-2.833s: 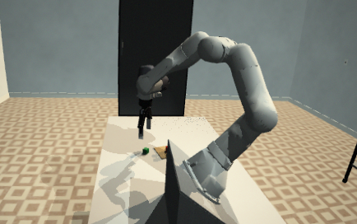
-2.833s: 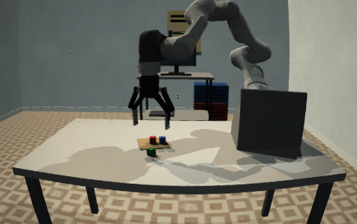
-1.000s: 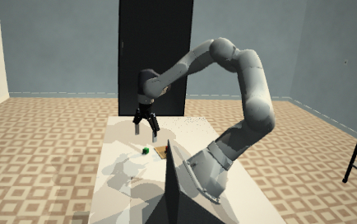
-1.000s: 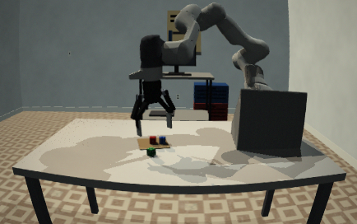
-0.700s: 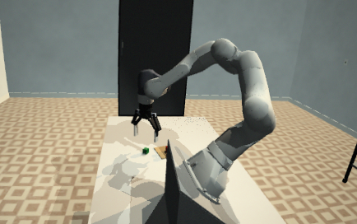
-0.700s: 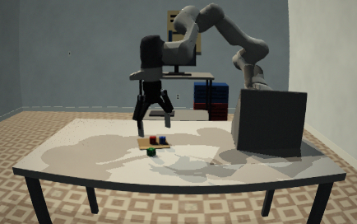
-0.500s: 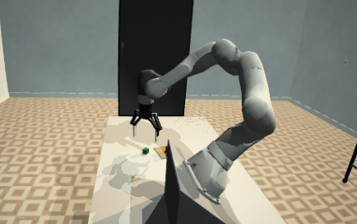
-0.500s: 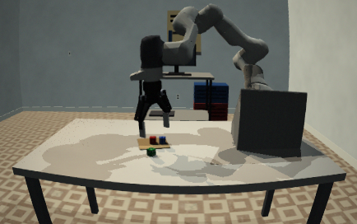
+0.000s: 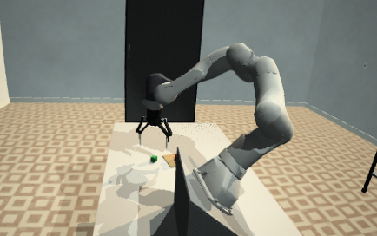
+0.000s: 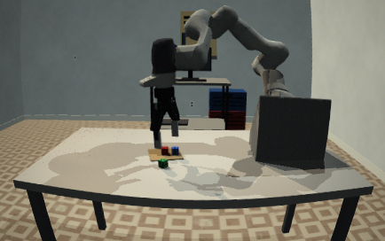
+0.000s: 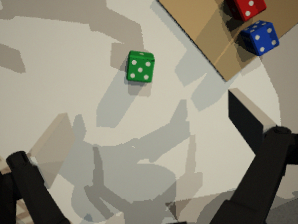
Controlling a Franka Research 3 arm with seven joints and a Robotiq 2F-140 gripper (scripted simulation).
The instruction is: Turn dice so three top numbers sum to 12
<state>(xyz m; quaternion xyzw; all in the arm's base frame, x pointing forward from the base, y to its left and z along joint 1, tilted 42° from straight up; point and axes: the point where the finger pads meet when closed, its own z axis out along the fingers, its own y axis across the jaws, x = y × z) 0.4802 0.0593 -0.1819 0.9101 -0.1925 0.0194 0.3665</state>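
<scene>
The green die lies 10 cm below my hand and 2 cm ahead of it. The rest, counted from my hand: blue die (15 cm to the right, 10 cm below, 2 cm behind); then red die (14 cm to the right, 10 cm below, 2 cm ahead); then tan mat (14 cm to the right, 11 cm below, 2 cm ahead).
</scene>
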